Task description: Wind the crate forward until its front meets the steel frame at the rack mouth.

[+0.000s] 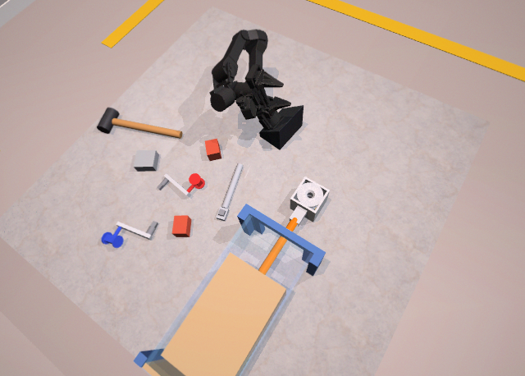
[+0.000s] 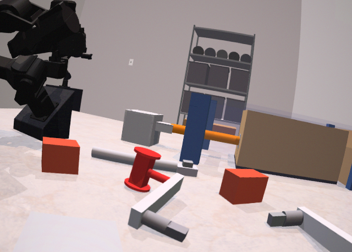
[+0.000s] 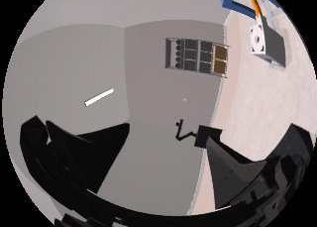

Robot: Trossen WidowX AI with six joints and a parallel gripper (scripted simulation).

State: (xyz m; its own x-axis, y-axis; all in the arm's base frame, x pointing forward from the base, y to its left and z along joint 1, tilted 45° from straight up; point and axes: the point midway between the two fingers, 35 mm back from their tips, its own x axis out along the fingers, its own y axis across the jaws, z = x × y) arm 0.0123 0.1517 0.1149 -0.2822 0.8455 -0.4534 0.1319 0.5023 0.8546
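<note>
Now: gripper tip 37 cm short of the crank handle, 18 cm to the left of it and 24 cm above it. Round my gripper tip: frame: 31 cm ahead, 22 cm to the left, 15 cm below; then red knob: 34 cm ahead, 14 cm to the right, 23 cm below; then grey winch: 14 cm ahead, 20 cm to the left, 23 cm below.
</note>
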